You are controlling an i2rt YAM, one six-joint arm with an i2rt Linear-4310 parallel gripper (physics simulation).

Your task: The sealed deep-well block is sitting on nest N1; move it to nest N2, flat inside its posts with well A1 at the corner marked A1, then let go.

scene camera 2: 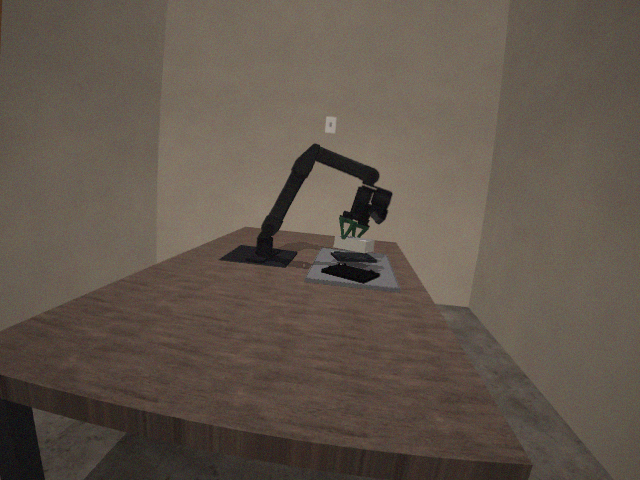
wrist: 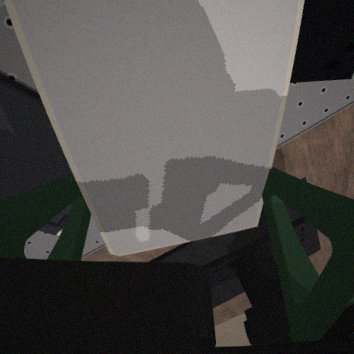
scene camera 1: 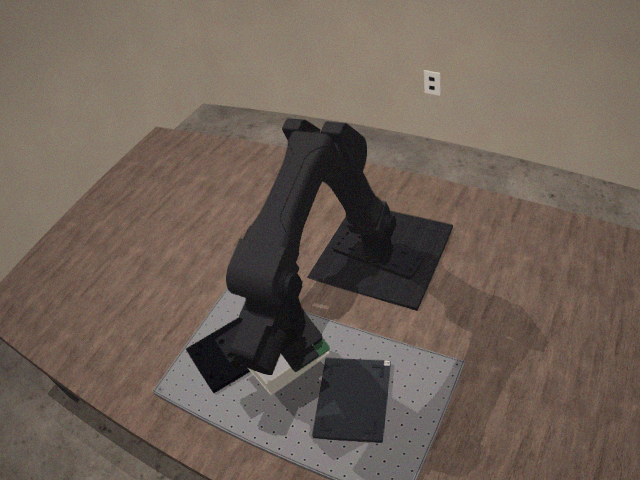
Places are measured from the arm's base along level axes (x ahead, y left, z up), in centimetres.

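Pixels of known places: gripper, fingertip midpoint: (scene camera 2: 348, 240) (wrist: 177, 177); arm's base at its link origin: (scene camera 2: 264, 255) (wrist: 248, 254) (scene camera 1: 377, 254).
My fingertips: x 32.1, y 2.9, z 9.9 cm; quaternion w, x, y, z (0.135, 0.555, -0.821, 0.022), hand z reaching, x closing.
For each thing: its top centre in the pictures, then the offset to it from my fingertips. Level surfaces: height alone.
- sealed deep-well block at its top centre: (wrist: 183, 156) (scene camera 1: 281, 346) (scene camera 2: 354, 237) dx +2.4, dy -0.7, dz +1.5 cm
- dark grey nest at its top centre: (scene camera 1: 352, 396) (scene camera 2: 353, 254) dx +1.0, dy +11.7, dz -7.3 cm
- black nest at its top centre: (scene camera 1: 231, 345) (scene camera 2: 351, 268) dx +4.0, dy -13.9, dz -6.9 cm
- wooden table at its surface level: dz -10.4 cm
The sealed deep-well block (scene camera 1: 277, 368) (scene camera 2: 354, 244) (wrist: 150, 110) is pale, with a cream rim, and hangs above the perforated plate, turned at an angle. My gripper (scene camera 2: 353, 229) (wrist: 177, 177) is shut on it, with a green finger on each long side near one end. A dark grey nest (scene camera 1: 354, 403) (scene camera 2: 354, 256) (wrist: 25, 135) lies to the right in scene camera 1, with a white corner mark. A black nest (scene camera 1: 211, 364) (scene camera 2: 349, 272) (wrist: 325, 40) lies to the left, partly hidden by the wrist. The nest labels and well A1 cannot be read.
The perforated plate (scene camera 1: 431, 374) (scene camera 2: 388, 282) (wrist: 312, 107) carries both nests and lies on the wooden table (scene camera 1: 155, 206) (scene camera 2: 258, 351). The arm's black base plate (scene camera 1: 429, 237) (scene camera 2: 237, 253) stands behind it. The block hangs between the nests in scene camera 1.
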